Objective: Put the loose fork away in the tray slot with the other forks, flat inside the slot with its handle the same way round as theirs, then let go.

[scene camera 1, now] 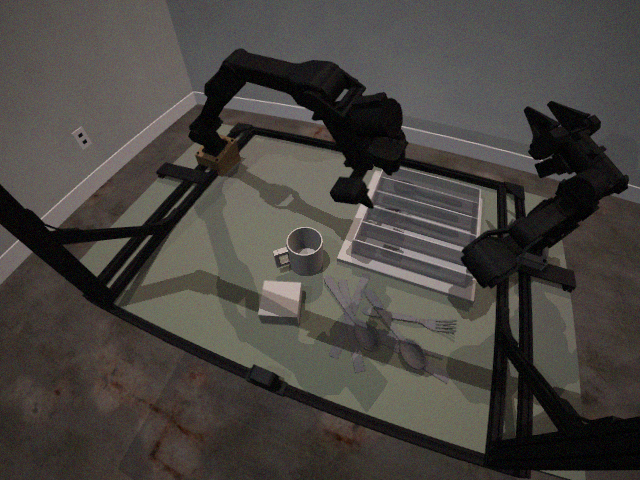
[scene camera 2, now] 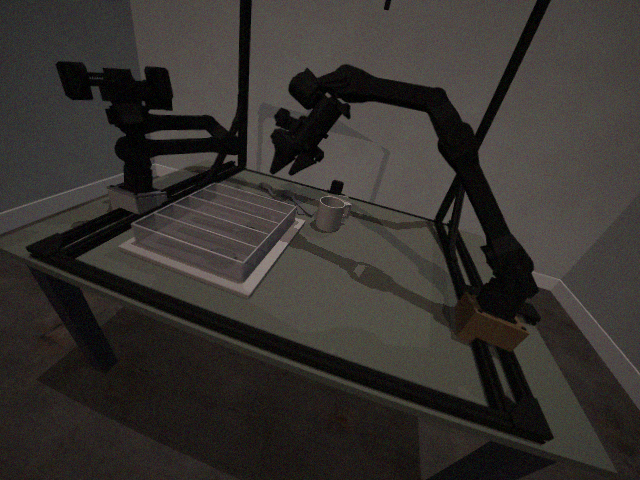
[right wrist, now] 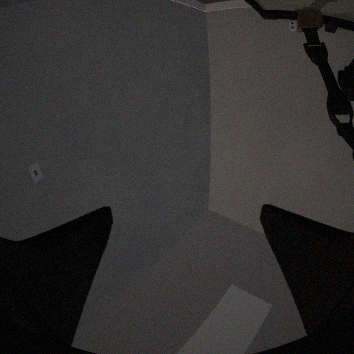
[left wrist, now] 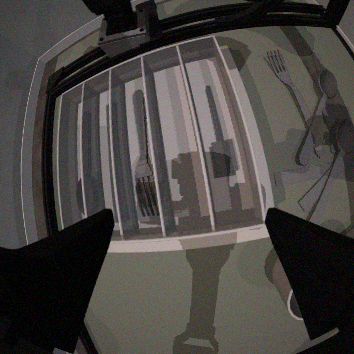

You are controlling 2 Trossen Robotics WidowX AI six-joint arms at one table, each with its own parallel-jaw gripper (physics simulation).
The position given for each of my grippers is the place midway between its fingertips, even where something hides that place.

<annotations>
My left gripper (scene camera 1: pixel 380 190) is open, holding nothing. Also in view: a white mug (left wrist: pixel 279 278). My right gripper (scene camera 1: pixel 537 105) is open, holding nothing. A white box (scene camera 1: pixel 280 304) rests on the table.
</annotations>
